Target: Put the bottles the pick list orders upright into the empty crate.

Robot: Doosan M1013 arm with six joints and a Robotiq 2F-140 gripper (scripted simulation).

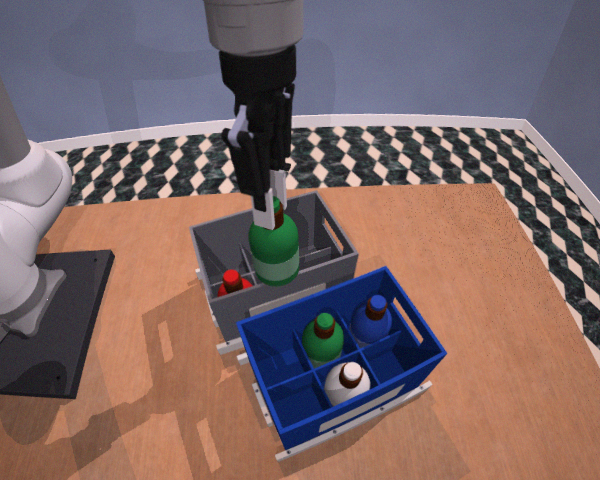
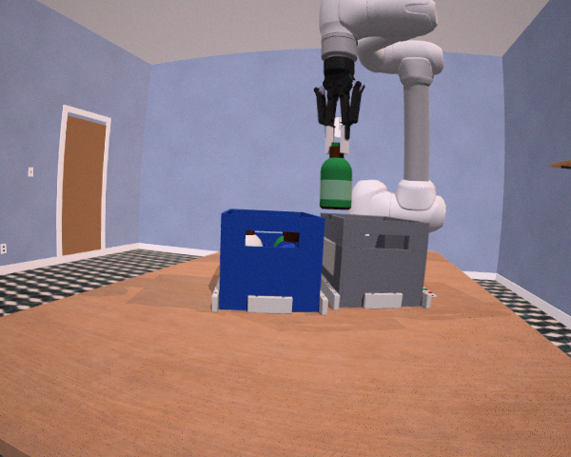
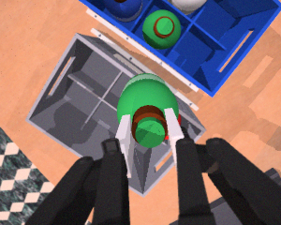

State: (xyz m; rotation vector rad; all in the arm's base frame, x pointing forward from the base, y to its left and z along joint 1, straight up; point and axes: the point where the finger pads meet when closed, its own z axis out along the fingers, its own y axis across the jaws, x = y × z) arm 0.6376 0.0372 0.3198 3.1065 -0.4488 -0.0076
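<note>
Right now my hand is 27 cm above the grey crate, 8 cm to the right of it and 2 cm past it. Round my hand: blue crate 27 cm below, 11 cm to the right, 11 cm ahead; green bottle 26 cm below, 9 cm ahead, 7 cm to the right; red bottle 26 cm below, 8 cm behind.
</note>
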